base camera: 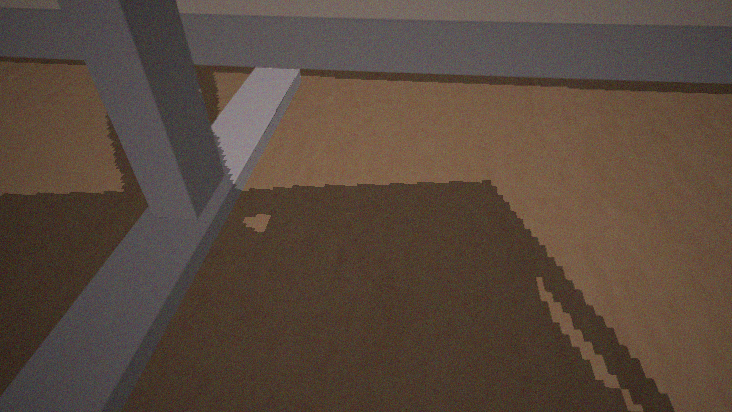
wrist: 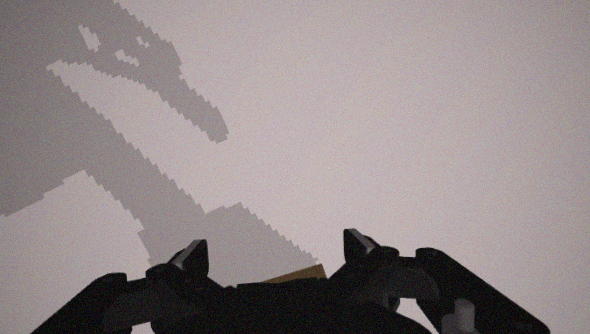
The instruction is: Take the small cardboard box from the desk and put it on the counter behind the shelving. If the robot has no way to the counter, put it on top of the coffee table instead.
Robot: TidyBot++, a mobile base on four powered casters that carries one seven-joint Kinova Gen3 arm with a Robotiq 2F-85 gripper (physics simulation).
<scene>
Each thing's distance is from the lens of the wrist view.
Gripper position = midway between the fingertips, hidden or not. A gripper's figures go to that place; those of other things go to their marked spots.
gripper [wrist: 277,249]: 16 cm
pale grey desk [wrist: 267,135]: 23 cm
</scene>
